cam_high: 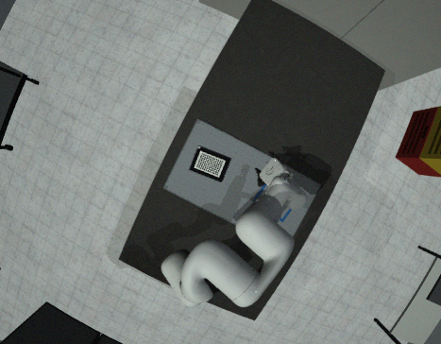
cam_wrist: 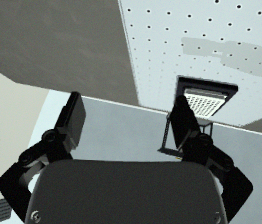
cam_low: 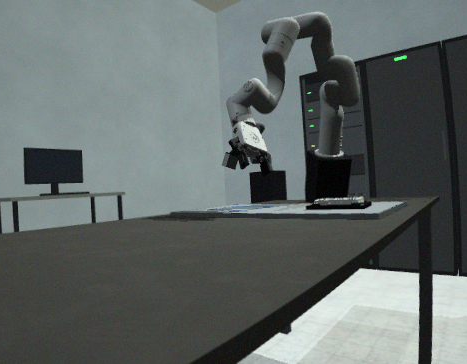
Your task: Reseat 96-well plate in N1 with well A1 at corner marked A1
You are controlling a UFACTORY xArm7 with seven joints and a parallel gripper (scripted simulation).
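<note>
The white 96-well plate is 20 cm to the left of my hand, 13 cm behind it and 11 cm below it. From my hand the other things lie so: black plate nest N1 (20 cm to the left, 13 cm behind, 12 cm below).
</note>
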